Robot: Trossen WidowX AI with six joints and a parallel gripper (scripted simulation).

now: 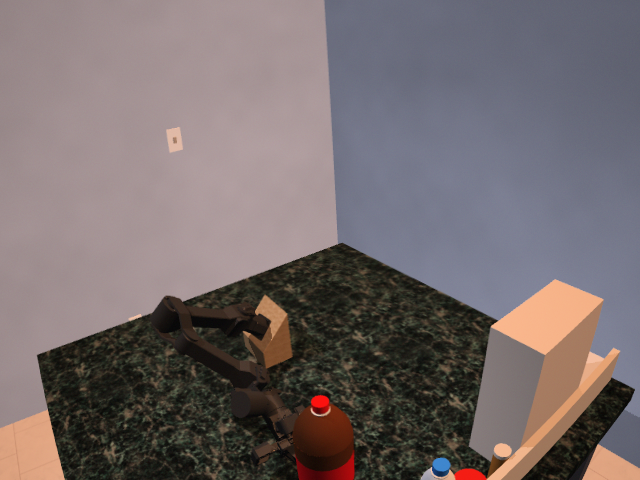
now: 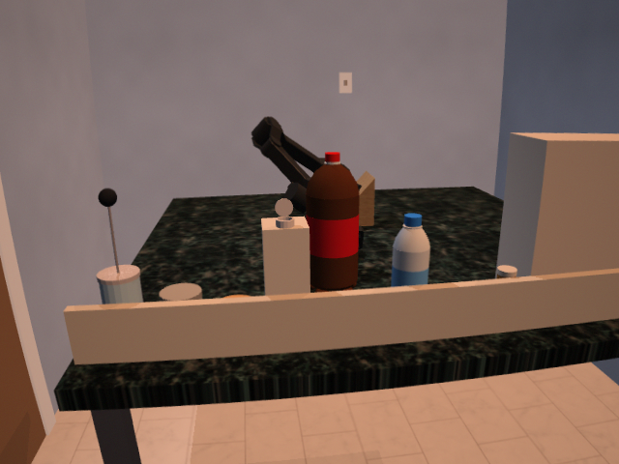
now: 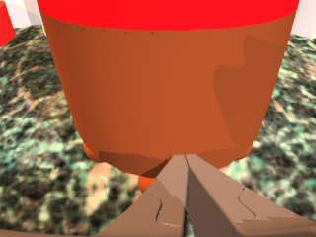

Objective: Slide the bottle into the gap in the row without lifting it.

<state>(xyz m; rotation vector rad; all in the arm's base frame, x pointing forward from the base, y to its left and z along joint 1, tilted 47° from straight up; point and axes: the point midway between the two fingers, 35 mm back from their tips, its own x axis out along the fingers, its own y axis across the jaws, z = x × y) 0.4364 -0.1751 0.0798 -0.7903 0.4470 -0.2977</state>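
My gripper is now 90 mm short of the cola bottle, 10 mm to the left of it and 100 mm below it. Round my hand: water bottle 280 mm ahead, 100 mm to the left, 50 mm above; then red lid 280 mm ahead, 210 mm to the left, 30 mm below; then rail 330 mm ahead, 150 mm to the left.
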